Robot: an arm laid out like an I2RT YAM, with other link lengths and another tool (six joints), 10 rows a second.
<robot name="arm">
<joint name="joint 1" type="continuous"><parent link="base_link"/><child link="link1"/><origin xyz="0 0 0.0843" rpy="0 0 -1.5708"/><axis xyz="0 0 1"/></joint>
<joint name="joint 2" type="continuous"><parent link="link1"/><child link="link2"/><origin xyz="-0.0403 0.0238 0.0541" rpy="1.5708 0 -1.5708"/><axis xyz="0 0 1"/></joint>
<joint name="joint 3" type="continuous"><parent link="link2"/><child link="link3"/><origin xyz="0.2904 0 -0.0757" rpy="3.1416 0 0"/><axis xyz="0 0 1"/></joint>
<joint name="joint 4" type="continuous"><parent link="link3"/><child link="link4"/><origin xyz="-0.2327 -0.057 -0.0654" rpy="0 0 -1.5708"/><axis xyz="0 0 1"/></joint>
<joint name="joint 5" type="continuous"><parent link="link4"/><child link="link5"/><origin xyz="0.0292 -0.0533 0.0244" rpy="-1.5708 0 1.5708"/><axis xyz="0 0 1"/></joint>
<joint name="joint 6" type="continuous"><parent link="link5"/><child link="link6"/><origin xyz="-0.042 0 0.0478" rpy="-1.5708 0 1.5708"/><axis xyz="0 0 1"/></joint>
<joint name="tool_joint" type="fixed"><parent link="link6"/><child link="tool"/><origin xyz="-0.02 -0.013 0.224" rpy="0 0.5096 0.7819"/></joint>
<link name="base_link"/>
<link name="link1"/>
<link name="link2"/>
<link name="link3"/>
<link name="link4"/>
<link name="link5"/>
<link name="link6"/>
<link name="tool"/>
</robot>
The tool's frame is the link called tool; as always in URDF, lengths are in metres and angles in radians. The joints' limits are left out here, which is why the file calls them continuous.
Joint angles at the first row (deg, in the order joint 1, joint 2, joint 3, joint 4, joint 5, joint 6):
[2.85, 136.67, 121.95, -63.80, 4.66, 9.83]
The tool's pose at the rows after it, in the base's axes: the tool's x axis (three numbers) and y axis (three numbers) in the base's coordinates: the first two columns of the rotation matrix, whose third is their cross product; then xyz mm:
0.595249, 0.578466, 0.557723, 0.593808, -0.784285, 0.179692, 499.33, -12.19, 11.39
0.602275, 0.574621, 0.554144, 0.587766, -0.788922, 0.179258, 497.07, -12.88, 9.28
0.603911, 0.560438, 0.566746, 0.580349, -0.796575, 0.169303, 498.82, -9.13, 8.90
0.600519, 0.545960, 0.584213, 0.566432, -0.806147, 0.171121, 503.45, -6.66, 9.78
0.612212, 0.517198, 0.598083, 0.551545, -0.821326, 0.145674, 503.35, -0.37, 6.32
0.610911, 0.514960, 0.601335, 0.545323, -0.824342, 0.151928, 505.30, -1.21, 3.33
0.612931, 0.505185, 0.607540, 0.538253, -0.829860, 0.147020, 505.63, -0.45, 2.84
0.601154, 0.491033, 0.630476, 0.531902, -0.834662, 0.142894, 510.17, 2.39, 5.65
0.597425, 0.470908, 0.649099, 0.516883, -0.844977, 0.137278, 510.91, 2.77, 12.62
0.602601, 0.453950, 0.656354, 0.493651, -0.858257, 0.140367, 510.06, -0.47, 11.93
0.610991, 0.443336, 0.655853, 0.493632, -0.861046, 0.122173, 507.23, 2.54, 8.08
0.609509, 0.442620, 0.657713, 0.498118, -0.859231, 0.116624, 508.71, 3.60, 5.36
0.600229, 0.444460, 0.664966, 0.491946, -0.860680, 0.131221, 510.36, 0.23, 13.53
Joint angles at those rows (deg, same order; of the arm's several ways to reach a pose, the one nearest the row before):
[2.87, 137.08, 121.59, -64.23, 5.48, 9.96]
[2.90, 136.92, 120.79, -63.86, 5.69, 10.45]
[2.85, 137.02, 121.01, -63.68, 4.85, 11.04]
[2.86, 136.79, 120.76, -62.63, 4.42, 11.90]
[2.76, 137.19, 120.94, -62.56, 2.96, 13.20]
[2.77, 137.17, 120.12, -61.36, 3.19, 13.52]
[2.64, 137.02, 119.74, -60.94, 2.81, 13.94]
[2.39, 136.29, 118.98, -59.60, 1.79, 14.13]
[1.98, 134.97, 118.09, -59.04, 0.97, 14.80]
[1.67, 134.02, 116.08, -57.40, 1.14, 15.94]
[1.58, 134.30, 115.84, -57.53, 0.32, 16.17]
[1.49, 134.79, 116.15, -57.40, -0.10, 15.88]
[1.34, 133.68, 115.84, -57.23, 0.35, 15.89]

